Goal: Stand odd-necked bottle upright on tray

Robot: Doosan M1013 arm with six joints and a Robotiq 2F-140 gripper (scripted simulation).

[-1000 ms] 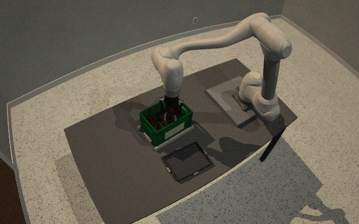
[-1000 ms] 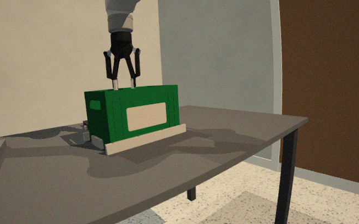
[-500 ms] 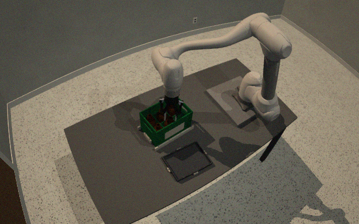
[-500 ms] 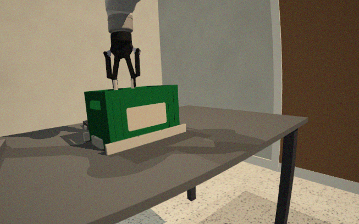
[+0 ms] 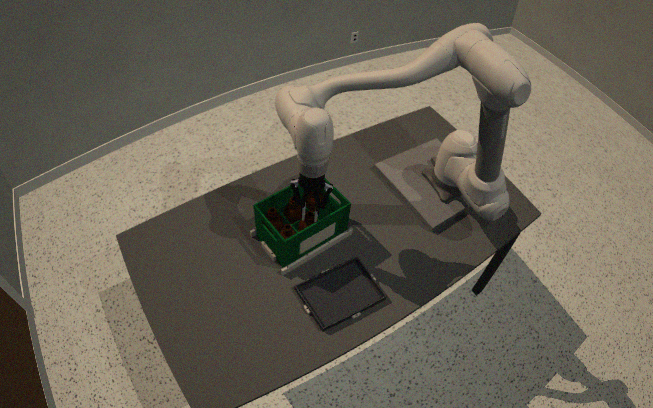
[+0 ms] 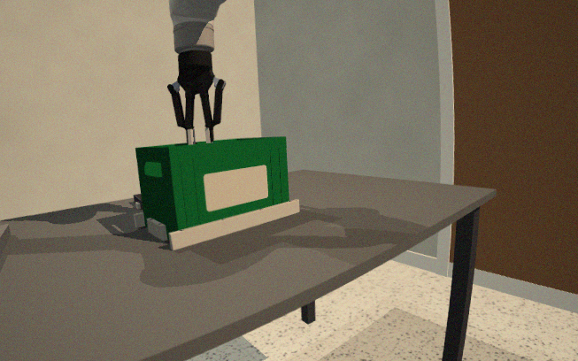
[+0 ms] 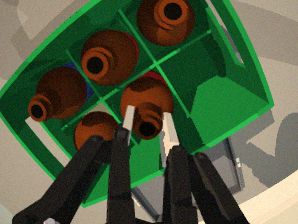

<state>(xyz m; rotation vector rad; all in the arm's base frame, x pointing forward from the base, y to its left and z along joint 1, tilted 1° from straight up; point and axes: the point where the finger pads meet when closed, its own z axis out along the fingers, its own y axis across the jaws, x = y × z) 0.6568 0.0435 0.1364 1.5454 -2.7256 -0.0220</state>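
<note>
Now: hand 9 cm above the crate, 4 cm to the left of it and 1 cm short of it. Also, from my hand: bottle (9 cm below, 9 cm ahead, 2 cm to the left); black tray (24 cm to the left, 16 cm below, 1 cm behind).
</note>
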